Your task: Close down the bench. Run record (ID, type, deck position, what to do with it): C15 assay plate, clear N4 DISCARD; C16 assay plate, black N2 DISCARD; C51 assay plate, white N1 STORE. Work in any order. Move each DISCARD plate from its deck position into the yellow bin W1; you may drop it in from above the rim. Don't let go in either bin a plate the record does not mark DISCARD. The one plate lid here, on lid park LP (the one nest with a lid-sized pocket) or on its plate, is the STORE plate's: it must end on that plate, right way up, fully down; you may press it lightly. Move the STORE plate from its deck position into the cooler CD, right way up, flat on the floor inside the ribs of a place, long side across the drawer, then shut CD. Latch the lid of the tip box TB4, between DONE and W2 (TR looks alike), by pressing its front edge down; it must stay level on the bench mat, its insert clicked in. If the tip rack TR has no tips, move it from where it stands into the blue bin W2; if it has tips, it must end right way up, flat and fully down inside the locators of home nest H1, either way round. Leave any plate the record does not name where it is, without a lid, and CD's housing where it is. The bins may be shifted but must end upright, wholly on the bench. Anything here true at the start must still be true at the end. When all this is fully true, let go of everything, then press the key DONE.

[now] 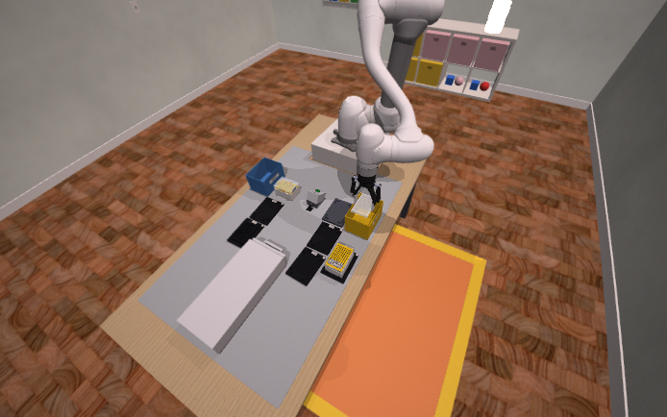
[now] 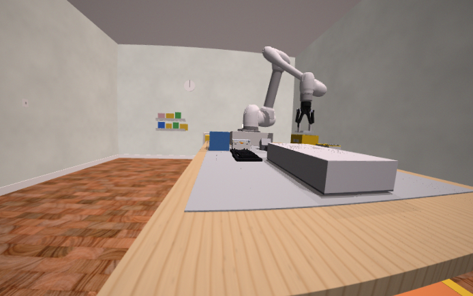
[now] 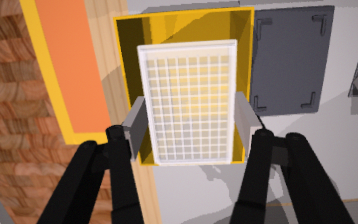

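Right now the pale plate is 20 mm below my hand. From my hand the other things lie so: grey lid park: 20 mm ahead, 140 mm to the right, 160 mm below; then yellow bin W1: 130 mm below; then black nest N3: 200 mm ahead, 100 mm to the right, 160 mm below.
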